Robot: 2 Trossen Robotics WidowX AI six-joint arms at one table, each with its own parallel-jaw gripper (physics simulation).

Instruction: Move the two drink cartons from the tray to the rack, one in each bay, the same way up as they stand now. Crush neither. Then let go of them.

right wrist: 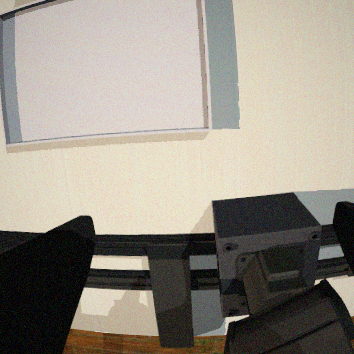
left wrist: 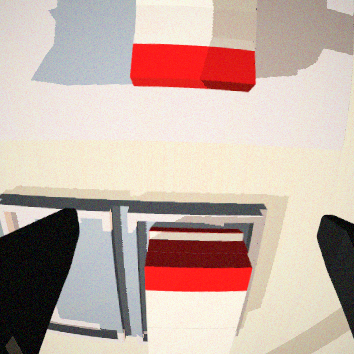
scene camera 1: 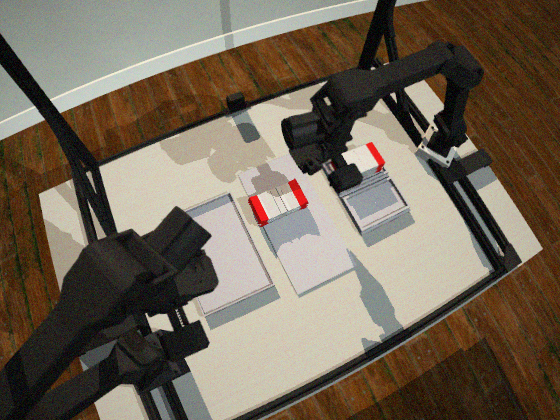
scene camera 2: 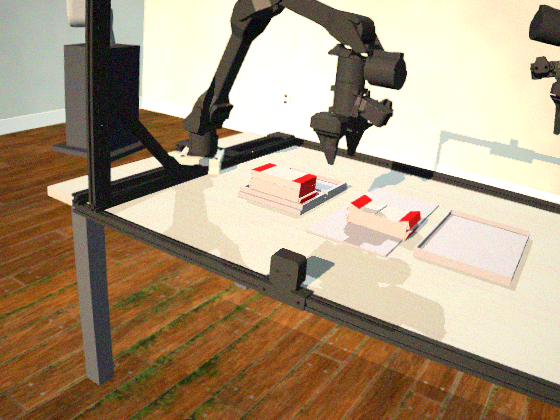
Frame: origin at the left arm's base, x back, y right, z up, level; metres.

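Seen in the pictures: left gripper, fingertip midpoint: (left wrist: 203,225) (scene camera 2: 341,160); right gripper, fingertip midpoint: (right wrist: 218,222) (scene camera 2: 557,132); left arm's base, link origin: (scene camera 1: 439,144) (scene camera 2: 201,153); right arm's base, link origin: (right wrist: 270,276) (scene camera 1: 149,362).
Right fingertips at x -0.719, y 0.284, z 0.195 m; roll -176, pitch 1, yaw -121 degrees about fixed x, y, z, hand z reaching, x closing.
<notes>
Offsets run from my right fingertips to a thing's top centre. "pt": to the spot under its first point. Level surfaces: height alone.
A white carton with red ends @[dz -0.173, dx +0.518, dy -0.112 m] (scene camera 1: 362,159) (scene camera 2: 280,181) (left wrist: 195,315) lies in one bay of the rack @[dz -0.211, dx +0.488, dy -0.160 m] (scene camera 1: 385,218) (scene camera 2: 270,202) (left wrist: 120,270); the other bay is empty. A second red-ended white carton @[dz -0.196, dx +0.318, dy +0.001 m] (scene camera 1: 280,201) (scene camera 2: 377,220) (left wrist: 175,27) lies on the flat board, its middle looking creased and sunken. The tray @[dz -0.215, dx +0.138, dy +0.054 m] (scene camera 1: 235,250) (scene camera 2: 475,245) (right wrist: 105,75) is empty. My left gripper (scene camera 1: 327,169) (scene camera 2: 342,157) (left wrist: 203,225) is open above the rack end and partly hides the rack carton in scene camera 1. My right gripper (scene camera 1: 182,315) (right wrist: 218,222) is open, beyond the tray near the frame rail.
The thin flat board @[dz -0.227 m] (scene camera 1: 320,265) (scene camera 2: 405,197) (left wrist: 75,115) lies between rack and tray. A small black block @[pt dz -0.182, dx +0.495, dy +0.256 m] (scene camera 1: 235,101) (scene camera 2: 288,269) stands on the table's edge rail. Black frame posts and rails border the table. A dark mount block (right wrist: 267,220) shows below the tray in the right wrist view.
</notes>
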